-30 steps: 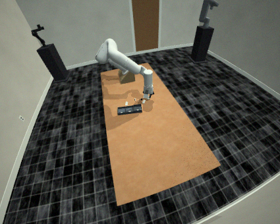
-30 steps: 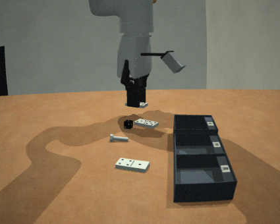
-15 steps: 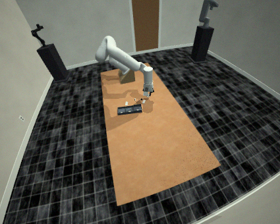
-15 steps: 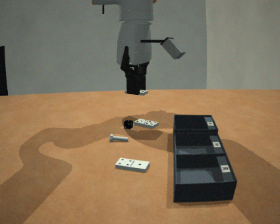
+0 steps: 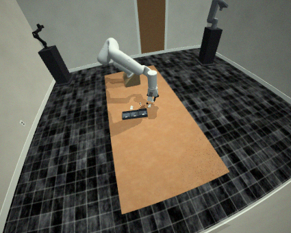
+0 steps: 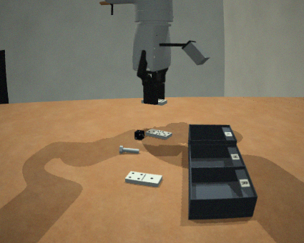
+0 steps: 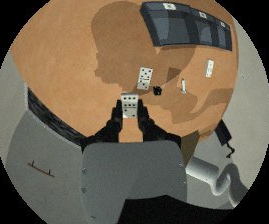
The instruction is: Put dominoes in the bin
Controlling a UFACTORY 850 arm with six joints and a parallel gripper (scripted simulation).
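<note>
Right now my hand is 230 mm to the left of the white domino and 80 mm above it. Also, from my hand: black die: 70 mm below, 60 mm to the right, 30 mm behind; then grey bolt: 130 mm to the right, 80 mm below, 40 mm behind; then bin row: 210 mm to the right, 110 mm ahead, 60 mm below.
</note>
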